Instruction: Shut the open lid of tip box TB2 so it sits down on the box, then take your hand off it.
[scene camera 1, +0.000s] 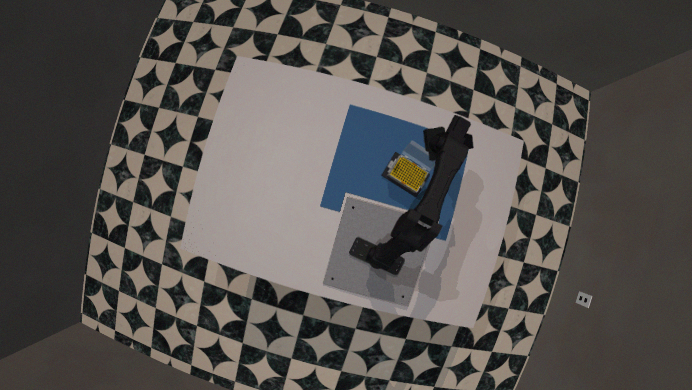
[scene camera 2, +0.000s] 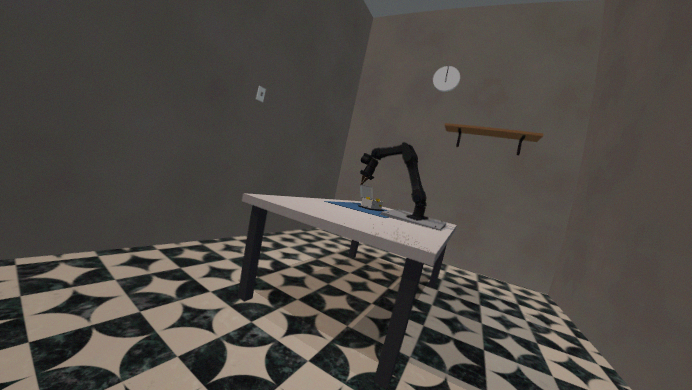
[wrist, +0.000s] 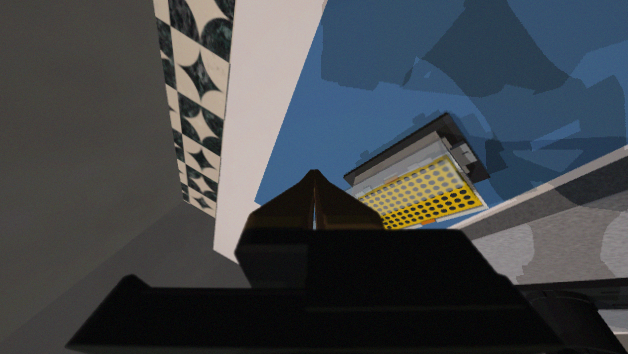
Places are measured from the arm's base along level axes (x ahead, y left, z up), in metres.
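Where they show: gripper, fingertip midpoint: (scene camera 1: 427, 139) (scene camera 2: 360, 185) (wrist: 314, 176); arm's base, link origin: (scene camera 1: 377, 256) (scene camera 2: 417, 217) (wrist: 553, 293).
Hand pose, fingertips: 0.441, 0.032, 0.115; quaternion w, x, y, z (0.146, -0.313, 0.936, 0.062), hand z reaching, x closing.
Each offset is from my fingertips to the top centre of the thing, as dx, dy, dz. Level surfaces: height alone.
The tip box @[-0.123, -0.002, -0.060] (scene camera 1: 409, 174) (scene camera 2: 372, 203) (wrist: 457, 201), with a yellow perforated tip rack, sits in a dark holder on the blue mat @[dz -0.135] (scene camera 1: 350, 150) (wrist: 345, 115). No TB2 label is legible. Its clear lid @[-0.056, -0.009, +0.019] (scene camera 1: 415, 150) (scene camera 2: 366, 191) (wrist: 407, 186) stands up open along one long side; in the wrist view it overlaps part of the yellow rack. My gripper (scene camera 2: 362, 183) (wrist: 314, 176) is shut and empty, its tips pointing down close above the lid's upper edge in scene camera 2. Whether they touch the lid cannot be told. In scene camera 1 the arm hides the fingertips.
The arm stands on a grey base plate (scene camera 1: 345, 260) (wrist: 505, 255) beside the mat. In scene camera 1 the arm's forearm passes over the mat, right of the box. The white table @[dz -0.138] (scene camera 1: 260, 165) (scene camera 2: 310, 210) extends around the mat. A wall shelf (scene camera 2: 492, 132) hangs far behind.
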